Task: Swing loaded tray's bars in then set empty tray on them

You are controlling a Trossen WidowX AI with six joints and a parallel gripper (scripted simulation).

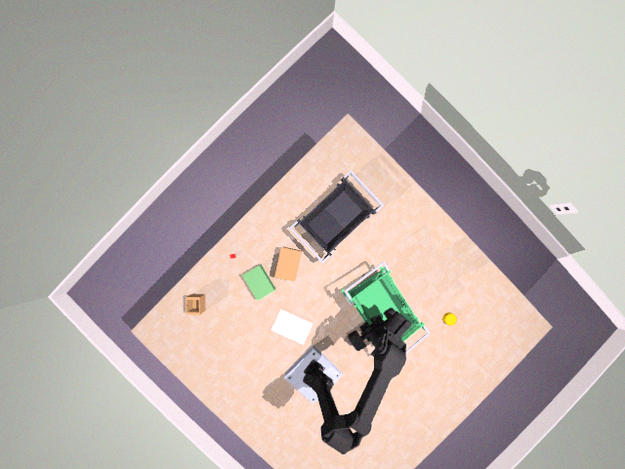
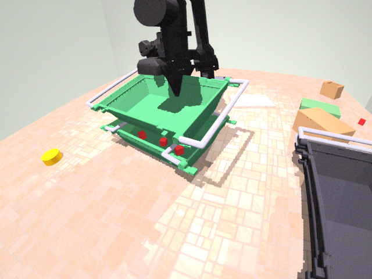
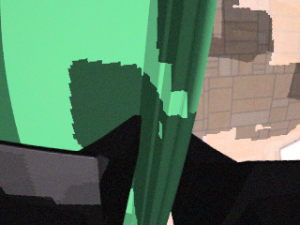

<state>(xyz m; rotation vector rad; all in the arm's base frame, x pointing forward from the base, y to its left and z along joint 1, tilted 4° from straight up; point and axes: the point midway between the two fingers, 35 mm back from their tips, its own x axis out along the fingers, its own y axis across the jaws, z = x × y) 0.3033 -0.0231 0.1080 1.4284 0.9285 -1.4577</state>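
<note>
Now: gripper tip 70 mm short of the green tray, 20 mm to the left of it and 20 mm below it. Also, from my gripper tip: tan wedge 20 mm behind, 370 mm to the left, 70 mm below; then white sheet 220 mm behind, 210 mm to the left, 100 mm below; then yellow disc 190 mm ahead, 310 mm to the right, 90 mm below.
</note>
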